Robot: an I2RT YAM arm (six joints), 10 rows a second.
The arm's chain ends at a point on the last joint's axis. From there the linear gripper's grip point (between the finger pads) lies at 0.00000 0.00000 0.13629 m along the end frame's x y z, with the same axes.
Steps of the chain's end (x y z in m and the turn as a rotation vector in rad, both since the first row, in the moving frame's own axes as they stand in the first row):
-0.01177 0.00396 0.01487 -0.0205 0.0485 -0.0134
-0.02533 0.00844 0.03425 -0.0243 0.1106 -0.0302
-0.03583 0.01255 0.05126 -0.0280 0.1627 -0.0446
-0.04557 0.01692 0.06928 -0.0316 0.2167 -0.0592
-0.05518 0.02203 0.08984 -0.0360 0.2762 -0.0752
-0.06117 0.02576 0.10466 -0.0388 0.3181 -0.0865
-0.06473 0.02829 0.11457 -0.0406 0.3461 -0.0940
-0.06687 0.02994 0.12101 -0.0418 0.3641 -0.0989
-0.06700 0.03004 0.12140 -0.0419 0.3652 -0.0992
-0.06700 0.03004 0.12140 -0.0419 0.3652 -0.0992
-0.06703 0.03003 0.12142 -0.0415 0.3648 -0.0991
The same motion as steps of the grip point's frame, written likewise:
-0.00514 0.00671 0.01468 -0.0205 0.0485 -0.0134
-0.01024 0.01152 0.03338 -0.0243 0.1106 -0.0302
-0.01368 0.01585 0.04941 -0.0280 0.1627 -0.0446
-0.01616 0.02032 0.06603 -0.0316 0.2167 -0.0592
-0.01787 0.02546 0.08459 -0.0360 0.2762 -0.0752
-0.01838 0.02909 0.09773 -0.0388 0.3181 -0.0865
-0.01832 0.03151 0.10638 -0.0406 0.3461 -0.0940
-0.01815 0.03308 0.11197 -0.0418 0.3641 -0.0989
-0.01814 0.03317 0.11230 -0.0419 0.3652 -0.0992
-0.01814 0.03317 0.11230 -0.0419 0.3652 -0.0992
-0.01822 0.03312 0.11234 -0.0415 0.3648 -0.0991

